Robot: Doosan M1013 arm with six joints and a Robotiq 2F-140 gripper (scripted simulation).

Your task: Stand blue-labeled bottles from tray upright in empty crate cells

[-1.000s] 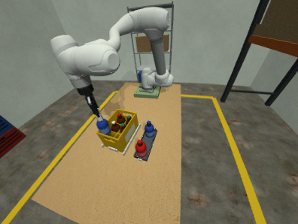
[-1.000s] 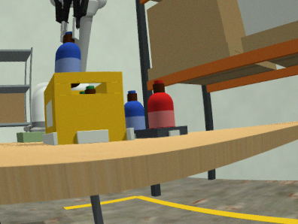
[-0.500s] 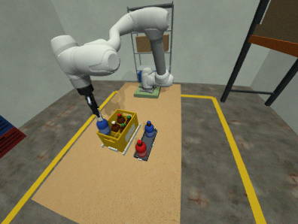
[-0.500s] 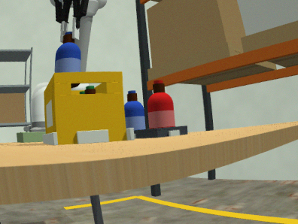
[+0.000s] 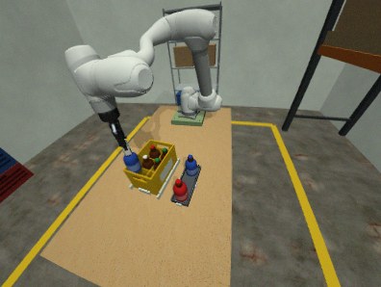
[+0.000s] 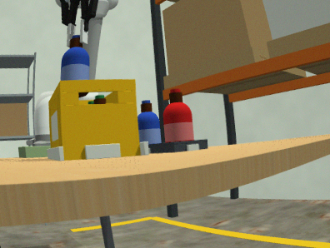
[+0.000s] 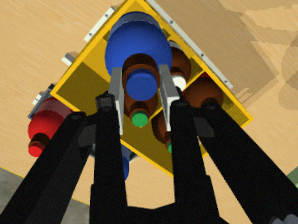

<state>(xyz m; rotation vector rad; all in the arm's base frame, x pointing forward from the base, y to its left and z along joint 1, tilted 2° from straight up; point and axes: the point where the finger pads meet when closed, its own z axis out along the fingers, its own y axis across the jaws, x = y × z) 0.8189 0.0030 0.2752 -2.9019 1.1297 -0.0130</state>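
My gripper is now 23 cm above the yellow crate, 9 cm past it and 4 cm to the right of it. Round my hand: red-labeled bottle (26 cm to the left, 23 cm below); dark tray (30 cm below, 26 cm to the left, 9 cm behind).
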